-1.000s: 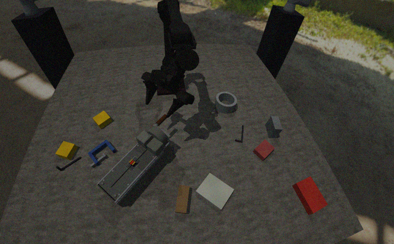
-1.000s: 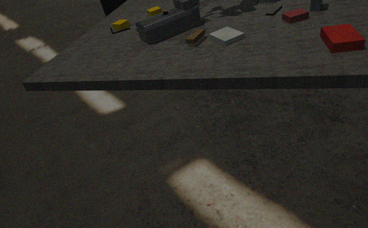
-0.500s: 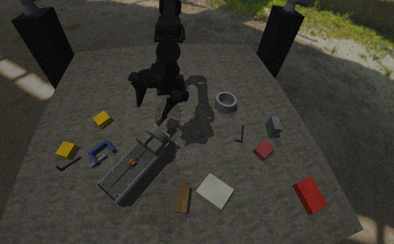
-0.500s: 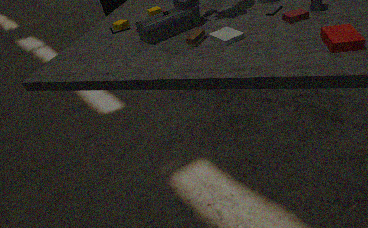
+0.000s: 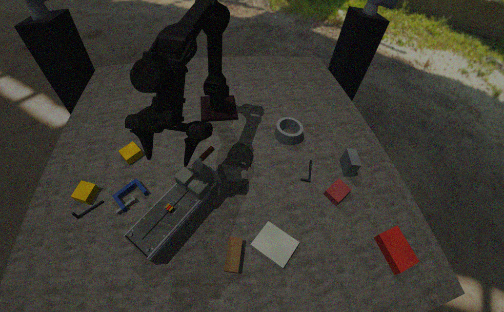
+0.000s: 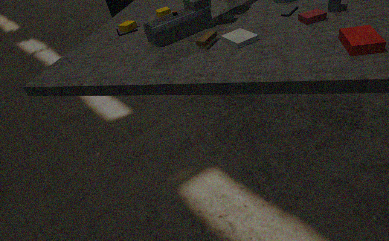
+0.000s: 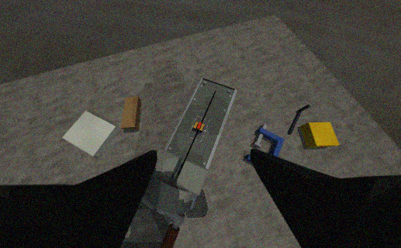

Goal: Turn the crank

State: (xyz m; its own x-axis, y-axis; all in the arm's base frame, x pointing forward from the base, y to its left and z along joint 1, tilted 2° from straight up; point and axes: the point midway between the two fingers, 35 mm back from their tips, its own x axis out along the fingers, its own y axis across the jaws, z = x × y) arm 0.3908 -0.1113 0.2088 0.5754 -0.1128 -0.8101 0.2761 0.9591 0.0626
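The brown crank handle is 100 mm behind my gripper tip, 90 mm below it and 80 mm to the left of it. Also, from my gripper tip: white plate 250 mm to the left, 180 mm below, 150 mm ahead; red pointer 110 mm below, 60 mm ahead, 10 mm to the right; brown block 180 mm below, 170 mm ahead, 140 mm to the left.
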